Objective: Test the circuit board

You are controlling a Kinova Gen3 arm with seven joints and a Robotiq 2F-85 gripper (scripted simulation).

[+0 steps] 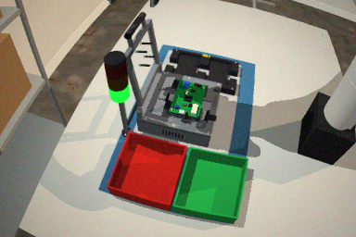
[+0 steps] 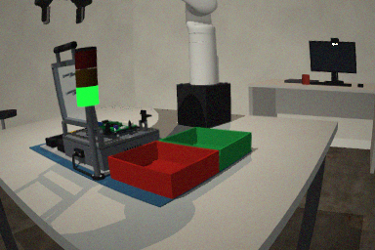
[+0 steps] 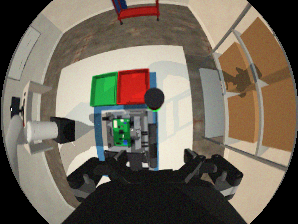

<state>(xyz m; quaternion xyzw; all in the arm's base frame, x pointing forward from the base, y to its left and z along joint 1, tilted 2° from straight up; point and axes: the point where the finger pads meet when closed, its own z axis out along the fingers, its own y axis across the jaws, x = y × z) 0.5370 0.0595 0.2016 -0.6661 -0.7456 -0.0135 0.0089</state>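
Right now my hand is 26 cm above the green circuit board, 13 cm past it and 1 cm to the left of it. The rest, counted from my hand: tester lid (15 cm below, 2 cm behind); then green bin (32 cm below, 26 cm behind, 17 cm to the left); then red bin (32 cm below, 19 cm to the left, 11 cm behind).
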